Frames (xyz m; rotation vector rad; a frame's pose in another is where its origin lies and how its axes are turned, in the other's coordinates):
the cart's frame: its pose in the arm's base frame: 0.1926 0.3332 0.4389 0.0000 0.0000 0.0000
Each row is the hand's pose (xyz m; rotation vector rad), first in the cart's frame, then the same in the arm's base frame.
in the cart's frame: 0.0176 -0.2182 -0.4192 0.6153 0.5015 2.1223
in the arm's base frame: 0.2102 0.1150 0.0197 0.6153 0.5015 2.1223
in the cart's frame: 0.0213 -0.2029 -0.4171 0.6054 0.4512 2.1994
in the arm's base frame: 0.2139 0.1303 0.0218 0.6054 0.4512 2.1994
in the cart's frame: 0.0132 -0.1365 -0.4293 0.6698 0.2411 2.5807
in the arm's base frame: 0.2058 0.1967 0.0096 0.6698 0.2411 2.5807
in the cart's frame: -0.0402 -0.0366 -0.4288 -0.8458 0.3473 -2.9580
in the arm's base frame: 0.1524 0.2966 0.0101 -0.8458 0.3473 -2.9580
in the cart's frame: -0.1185 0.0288 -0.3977 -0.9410 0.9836 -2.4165
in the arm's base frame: 0.0741 0.3620 0.0412 -0.9410 0.9836 -2.4165
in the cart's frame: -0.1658 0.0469 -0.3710 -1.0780 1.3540 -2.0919
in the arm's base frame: 0.0268 0.3801 0.0679 -1.0780 1.3540 -2.0919
